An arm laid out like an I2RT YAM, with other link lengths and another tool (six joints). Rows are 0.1 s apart.
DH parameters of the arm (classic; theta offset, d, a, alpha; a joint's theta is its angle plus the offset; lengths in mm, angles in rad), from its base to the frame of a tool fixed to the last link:
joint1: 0 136.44 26.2 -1.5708
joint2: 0 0 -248.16 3.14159
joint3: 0.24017 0 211.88 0
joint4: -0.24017 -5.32 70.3 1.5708
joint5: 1.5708 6.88 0 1.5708
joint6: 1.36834 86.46 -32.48 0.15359
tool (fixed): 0 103.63 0 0
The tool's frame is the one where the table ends.
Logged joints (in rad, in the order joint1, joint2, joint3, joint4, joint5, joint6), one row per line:
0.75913 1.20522 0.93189 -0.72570 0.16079 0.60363
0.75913 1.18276 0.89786 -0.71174 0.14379 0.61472
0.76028 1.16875 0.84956 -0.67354 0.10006 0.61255
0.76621 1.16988 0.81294 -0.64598 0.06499 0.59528
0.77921 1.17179 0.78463 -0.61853 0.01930 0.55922
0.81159 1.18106 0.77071 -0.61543 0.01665 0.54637
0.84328 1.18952 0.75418 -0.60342 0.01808 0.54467
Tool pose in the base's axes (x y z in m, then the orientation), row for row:
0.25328 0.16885 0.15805 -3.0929 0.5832 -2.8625
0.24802 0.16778 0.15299 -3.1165 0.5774 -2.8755
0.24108 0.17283 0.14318 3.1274 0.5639 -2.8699
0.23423 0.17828 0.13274 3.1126 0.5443 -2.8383
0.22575 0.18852 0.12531 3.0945 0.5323 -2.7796
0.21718 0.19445 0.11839 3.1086 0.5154 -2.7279
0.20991 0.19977 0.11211 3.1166 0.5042 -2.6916
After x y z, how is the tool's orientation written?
As angles about the fixed x, y, z axes (roll, pitch, yaw), in radians.
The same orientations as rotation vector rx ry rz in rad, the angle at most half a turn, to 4 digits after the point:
-0.3372 2.5349 0.0451
-0.3308 2.5438 0.0692
-0.3550 2.5577 0.1195
-0.4038 2.5725 0.1471
-0.4882 2.5741 0.1893
-0.5529 2.5791 0.1854
-0.5994 2.5809 0.1845

